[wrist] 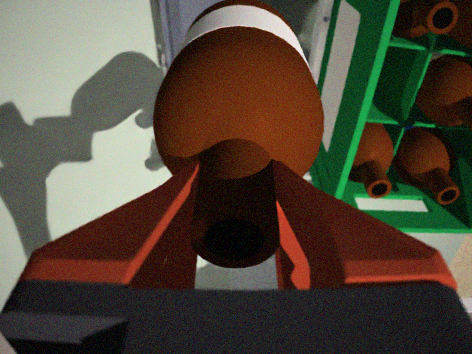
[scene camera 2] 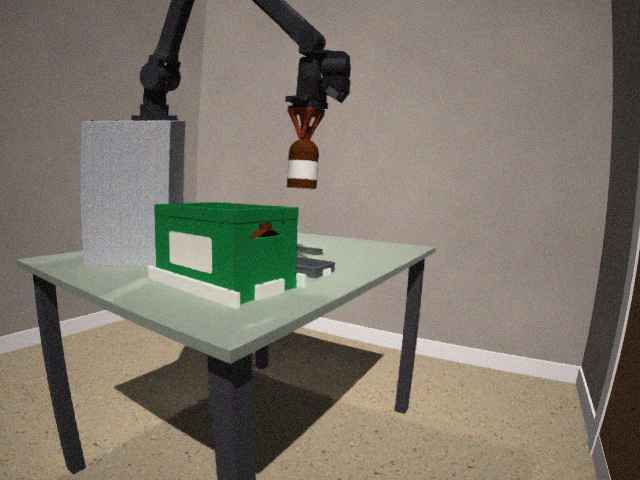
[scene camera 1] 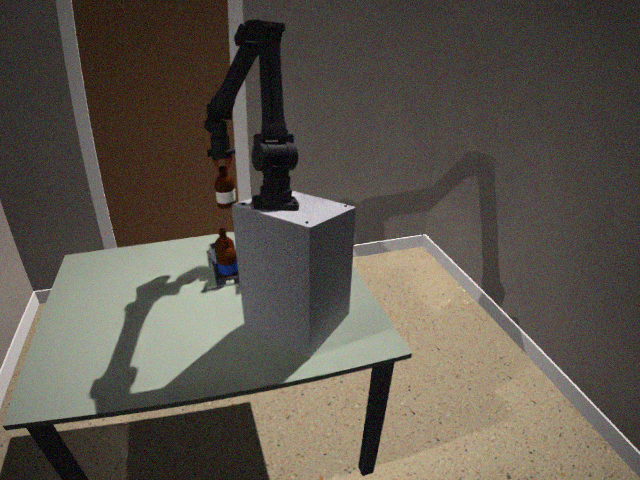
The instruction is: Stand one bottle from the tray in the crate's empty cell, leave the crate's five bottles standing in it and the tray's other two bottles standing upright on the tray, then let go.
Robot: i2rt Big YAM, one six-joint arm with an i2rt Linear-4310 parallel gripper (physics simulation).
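Places are measured from the arm's base along level axes (x ahead, y right, z down), in millimetres.
Pixels of known places: gripper, fingertip midpoint: [wrist: 236, 176] [scene camera 2: 304, 139] [scene camera 1: 223, 175]; arm's base at its link origin: [scene camera 2: 154, 120] [scene camera 1: 274, 205].
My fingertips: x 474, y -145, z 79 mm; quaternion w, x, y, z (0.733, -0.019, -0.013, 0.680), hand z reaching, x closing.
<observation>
For each thing: its top centre in the pictures, then the offset to it from my fingertips. "pt": a spot on its surface instead. Level surfaces: height alone.
- brown bottle at its top centre: [wrist: 241, 244] [scene camera 2: 304, 125] [scene camera 1: 223, 167] dx +1, dy +1, dz -33 mm
- green crate at its top centre: [wrist: 453, 128] [scene camera 2: 223, 205] dx -60, dy +203, dz +164 mm
- empty cell at a spot on its surface: [wrist: 397, 82] pt dx -73, dy +201, dz +291 mm
- blue-labelled bottle at its top centre: [scene camera 1: 224, 239] dx -169, dy -13, dz +179 mm
- grey tray at a spot on its surface: [wrist: 172, 22] pt dx -39, dy -71, dz +334 mm
- green table at its surface level: dz +339 mm
My gripper [scene camera 1: 223, 166] [scene camera 2: 306, 137] [wrist: 236, 176] is shut on the neck of a brown bottle [scene camera 1: 225, 184] [scene camera 2: 302, 150] [wrist: 237, 90] with a white label. The bottle hangs upright, well above the table and higher than the crate. The green crate [scene camera 2: 196, 227] [wrist: 355, 100] shows at the right in the wrist view, with several brown bottles standing in it and an empty cell [wrist: 397, 82] by its near long wall. A blue-labelled bottle [scene camera 1: 225, 250] stands upright on the grey tray [scene camera 2: 315, 267] [wrist: 172, 22]. The other tray bottle cannot be made out.
The tall grey pedestal [scene camera 1: 273, 273] [scene camera 2: 124, 191] carries the arm and hides the crate in scene camera 1. White strips [scene camera 2: 193, 286] line the crate's foot on the green table [scene camera 1: 170, 330] [scene camera 2: 372, 248]. The tray lies beside the crate. The arm's shadow crosses the table.
</observation>
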